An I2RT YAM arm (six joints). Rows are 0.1 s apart.
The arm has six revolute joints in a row. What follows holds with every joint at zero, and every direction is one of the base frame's.
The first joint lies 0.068 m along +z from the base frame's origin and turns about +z.
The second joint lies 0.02 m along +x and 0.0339 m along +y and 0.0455 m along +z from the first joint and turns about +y.
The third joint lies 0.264 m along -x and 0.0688 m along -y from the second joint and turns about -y.
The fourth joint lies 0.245 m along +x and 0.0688 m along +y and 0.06 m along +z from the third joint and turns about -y.
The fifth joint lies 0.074 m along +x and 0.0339 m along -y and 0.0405 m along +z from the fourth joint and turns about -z.
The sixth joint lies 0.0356 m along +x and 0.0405 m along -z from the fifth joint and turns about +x.
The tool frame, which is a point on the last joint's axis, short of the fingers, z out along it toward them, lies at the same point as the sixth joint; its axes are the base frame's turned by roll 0, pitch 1.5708 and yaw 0 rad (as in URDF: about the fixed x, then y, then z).
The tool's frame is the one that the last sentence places.
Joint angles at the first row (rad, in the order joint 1, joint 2, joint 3, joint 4, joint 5, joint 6):
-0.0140 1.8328 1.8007 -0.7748 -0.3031 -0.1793
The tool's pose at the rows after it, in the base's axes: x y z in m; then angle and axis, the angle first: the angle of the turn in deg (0 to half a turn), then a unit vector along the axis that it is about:
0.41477, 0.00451, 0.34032, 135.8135, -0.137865, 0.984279, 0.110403
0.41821, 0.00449, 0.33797, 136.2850, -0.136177, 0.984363, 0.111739
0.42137, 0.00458, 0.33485, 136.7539, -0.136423, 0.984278, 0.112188
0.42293, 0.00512, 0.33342, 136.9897, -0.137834, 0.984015, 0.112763
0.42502, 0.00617, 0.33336, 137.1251, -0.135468, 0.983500, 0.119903
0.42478, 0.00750, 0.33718, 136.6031, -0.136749, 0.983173, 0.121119
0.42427, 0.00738, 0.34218, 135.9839, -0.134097, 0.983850, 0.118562
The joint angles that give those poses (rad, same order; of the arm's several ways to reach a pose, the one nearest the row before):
-0.0142 1.8539 1.8213 -0.7826 -0.2963 -0.1742
-0.0142 1.8696 1.8347 -0.7884 -0.2972 -0.1718
-0.0139 1.8837 1.8432 -0.7913 -0.2977 -0.1733
-0.0127 1.8910 1.8483 -0.7935 -0.2987 -0.1753
-0.0109 1.9007 1.8612 -0.7980 -0.3084 -0.1654
-0.0079 1.8991 1.8716 -0.8000 -0.3096 -0.1628
-0.0077 1.8968 1.8854 -0.8044 -0.3034 -0.1575

